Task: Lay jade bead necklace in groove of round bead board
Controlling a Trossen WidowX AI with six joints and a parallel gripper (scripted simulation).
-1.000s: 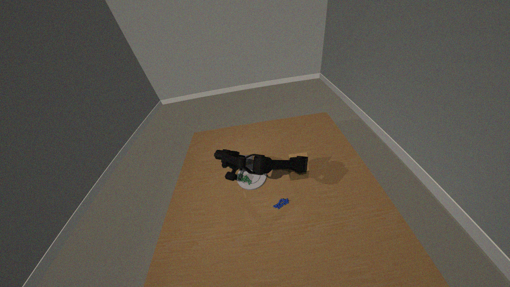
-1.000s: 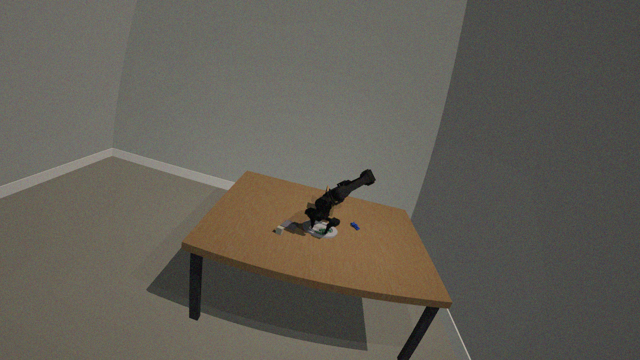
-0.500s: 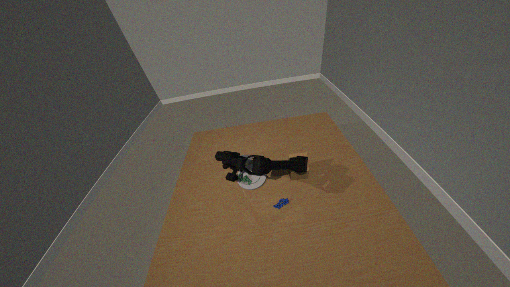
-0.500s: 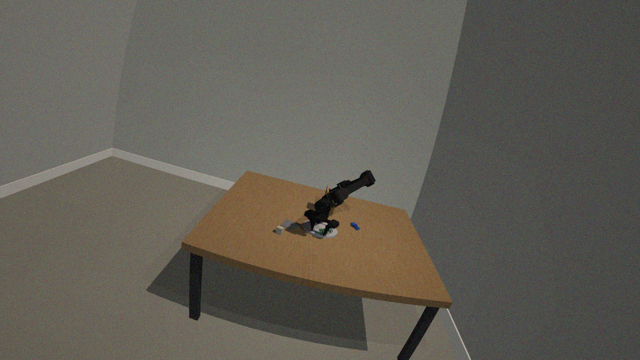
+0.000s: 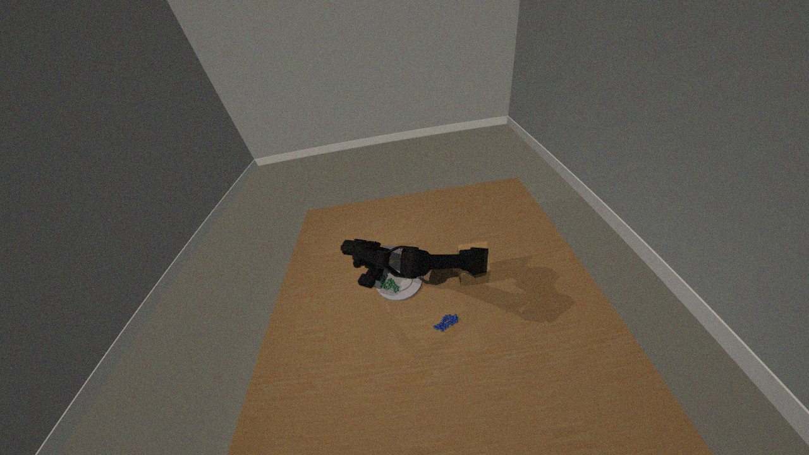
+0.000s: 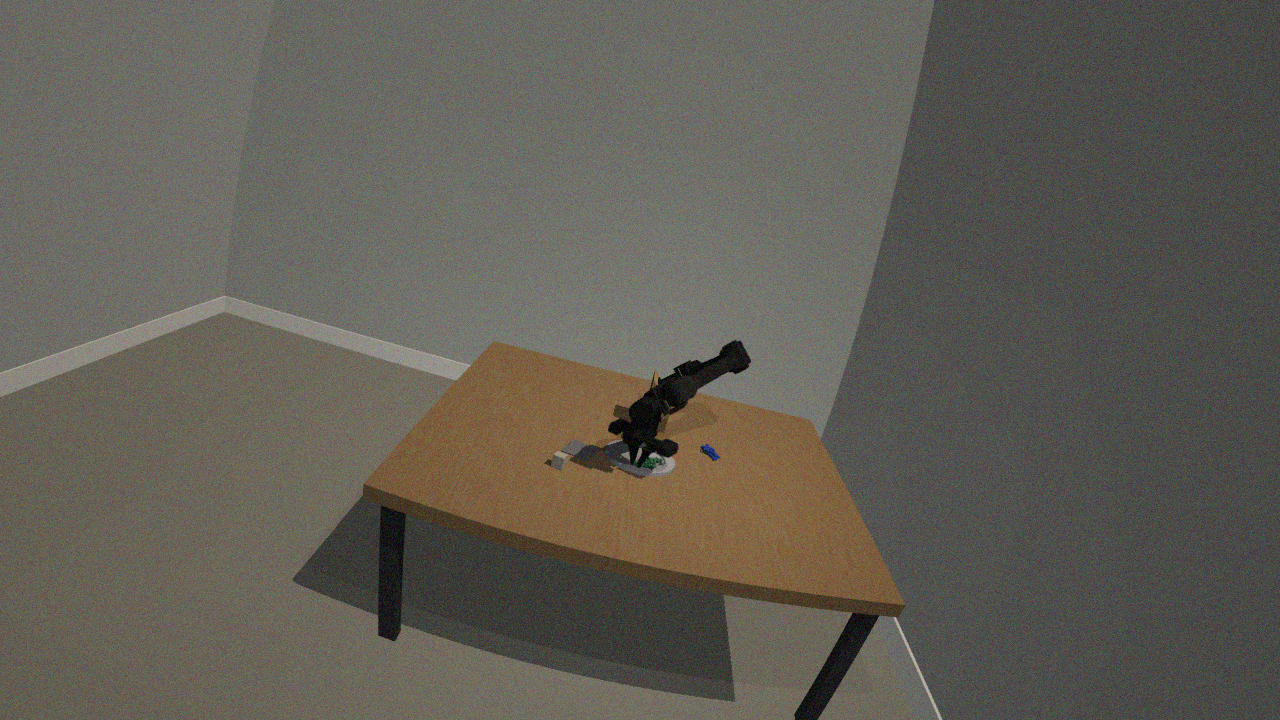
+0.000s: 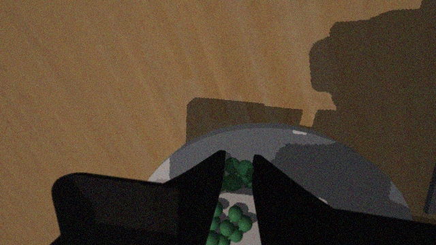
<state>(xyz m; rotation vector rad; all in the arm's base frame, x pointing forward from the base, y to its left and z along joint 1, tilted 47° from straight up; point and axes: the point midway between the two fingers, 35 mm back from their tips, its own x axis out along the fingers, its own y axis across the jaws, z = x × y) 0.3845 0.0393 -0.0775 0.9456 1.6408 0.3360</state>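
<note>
The round bead board is 80 mm behind my gripper tip, 10 mm to the left of it and 10 mm below it. The rest, counted from my gripper tip: pale block: 190 mm to the right, 100 mm ahead; then flat grey plate: 160 mm to the right, 40 mm behind, 10 mm below.
</note>
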